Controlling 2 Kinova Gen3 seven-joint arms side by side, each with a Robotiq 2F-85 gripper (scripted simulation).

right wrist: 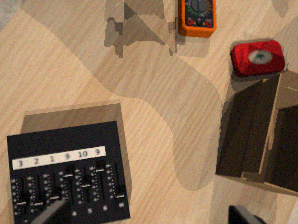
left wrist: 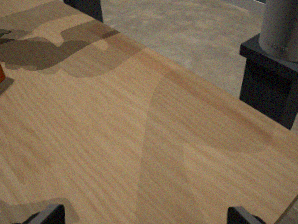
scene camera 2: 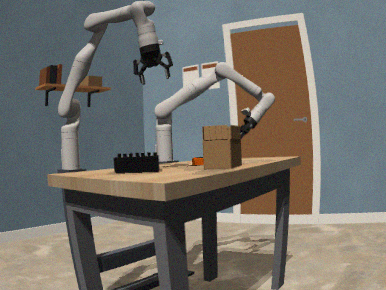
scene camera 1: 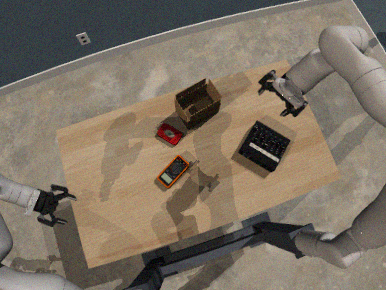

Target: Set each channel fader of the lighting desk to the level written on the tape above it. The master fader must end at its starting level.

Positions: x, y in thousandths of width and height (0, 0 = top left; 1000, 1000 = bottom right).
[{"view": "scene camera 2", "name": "my right gripper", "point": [403, 281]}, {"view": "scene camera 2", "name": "cardboard box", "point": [574, 509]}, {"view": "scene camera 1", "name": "my left gripper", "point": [185, 726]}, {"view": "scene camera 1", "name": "cardboard box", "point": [491, 353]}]
